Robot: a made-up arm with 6 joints. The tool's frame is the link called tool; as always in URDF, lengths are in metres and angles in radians.
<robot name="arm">
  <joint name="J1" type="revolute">
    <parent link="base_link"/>
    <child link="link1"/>
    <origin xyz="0 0 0.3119"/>
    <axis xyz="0 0 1"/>
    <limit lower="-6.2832" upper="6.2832"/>
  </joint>
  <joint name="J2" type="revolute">
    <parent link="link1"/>
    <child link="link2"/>
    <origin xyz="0 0 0" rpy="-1.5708 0 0"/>
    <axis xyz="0 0 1"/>
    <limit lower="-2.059" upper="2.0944"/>
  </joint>
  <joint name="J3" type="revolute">
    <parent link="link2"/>
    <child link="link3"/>
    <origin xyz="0.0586 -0.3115 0"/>
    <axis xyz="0 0 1"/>
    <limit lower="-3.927" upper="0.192"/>
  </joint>
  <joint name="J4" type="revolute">
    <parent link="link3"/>
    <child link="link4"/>
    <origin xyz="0.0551 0.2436 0" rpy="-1.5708 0 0"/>
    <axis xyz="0 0 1"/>
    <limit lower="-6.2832" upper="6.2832"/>
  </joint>
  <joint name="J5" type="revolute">
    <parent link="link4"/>
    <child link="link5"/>
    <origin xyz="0 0 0" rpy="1.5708 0 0"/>
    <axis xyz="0 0 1"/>
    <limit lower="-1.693" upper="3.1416"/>
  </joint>
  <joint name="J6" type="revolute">
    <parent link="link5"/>
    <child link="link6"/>
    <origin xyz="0.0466 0.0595 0" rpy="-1.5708 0 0"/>
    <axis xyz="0 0 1"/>
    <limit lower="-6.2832" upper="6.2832"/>
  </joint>
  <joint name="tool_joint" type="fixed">
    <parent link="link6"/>
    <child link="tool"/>
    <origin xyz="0 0 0"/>
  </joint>
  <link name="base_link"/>
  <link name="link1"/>
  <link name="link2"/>
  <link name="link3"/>
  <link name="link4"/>
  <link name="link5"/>
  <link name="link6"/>
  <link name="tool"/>
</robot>
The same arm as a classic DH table. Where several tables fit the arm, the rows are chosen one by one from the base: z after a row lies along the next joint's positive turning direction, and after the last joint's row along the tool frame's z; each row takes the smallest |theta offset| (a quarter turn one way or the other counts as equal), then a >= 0, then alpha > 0; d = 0 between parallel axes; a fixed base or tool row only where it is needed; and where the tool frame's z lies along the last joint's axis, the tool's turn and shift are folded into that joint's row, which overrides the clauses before.
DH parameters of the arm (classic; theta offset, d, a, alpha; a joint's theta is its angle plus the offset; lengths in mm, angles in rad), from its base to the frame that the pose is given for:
J1: 0 311.9 0 -1.5708
J2: -1.3848 0 317 0
J3: 1.3848 0 55.1 -1.5708
J4: 0 243.6 0 1.5708
J5: 0 0 46.6 -1.5708
J6: 0 59.5 0 0
Joint limits (rad, base to tool): -6.2832..6.2832 -2.059..2.0944 -3.927..0.192 -6.2832..6.2832 -1.693..3.1416 -6.2832..6.2832

